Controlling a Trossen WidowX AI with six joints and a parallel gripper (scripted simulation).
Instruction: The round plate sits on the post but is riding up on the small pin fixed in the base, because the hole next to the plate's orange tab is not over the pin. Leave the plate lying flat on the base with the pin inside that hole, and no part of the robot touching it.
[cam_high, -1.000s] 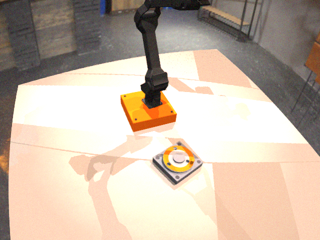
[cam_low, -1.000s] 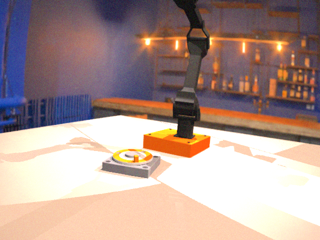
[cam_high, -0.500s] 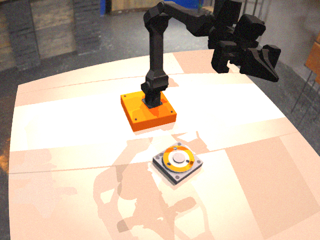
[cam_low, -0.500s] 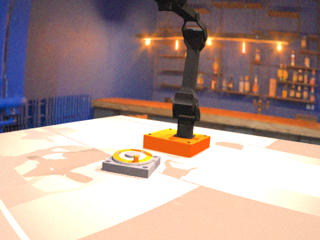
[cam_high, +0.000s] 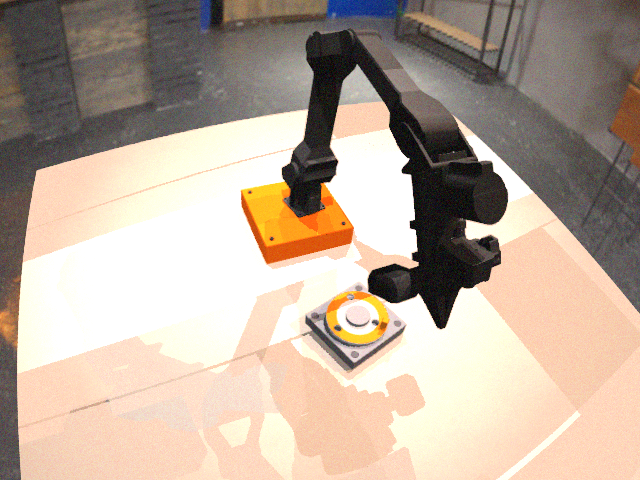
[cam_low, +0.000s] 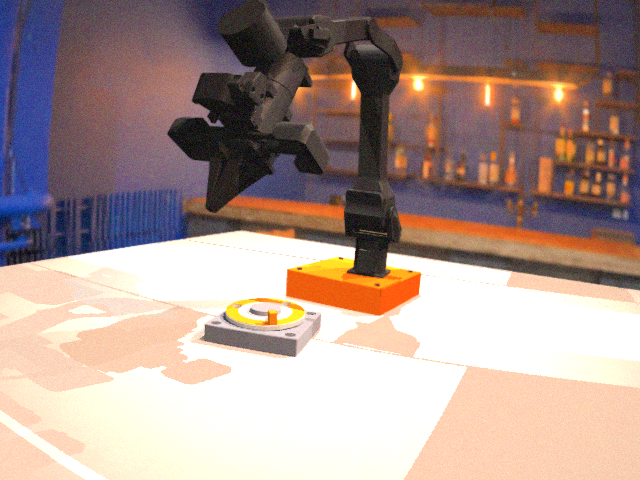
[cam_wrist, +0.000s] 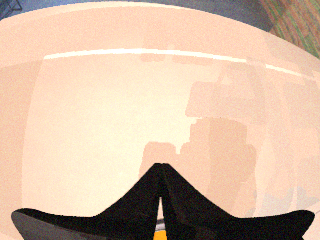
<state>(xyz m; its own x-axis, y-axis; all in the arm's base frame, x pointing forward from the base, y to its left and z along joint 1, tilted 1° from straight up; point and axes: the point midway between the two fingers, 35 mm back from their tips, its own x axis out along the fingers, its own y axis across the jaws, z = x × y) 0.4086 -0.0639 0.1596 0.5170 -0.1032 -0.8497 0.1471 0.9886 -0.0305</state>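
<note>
My gripper tip is 150 mm past the grey square base and 160 mm above it.
</note>
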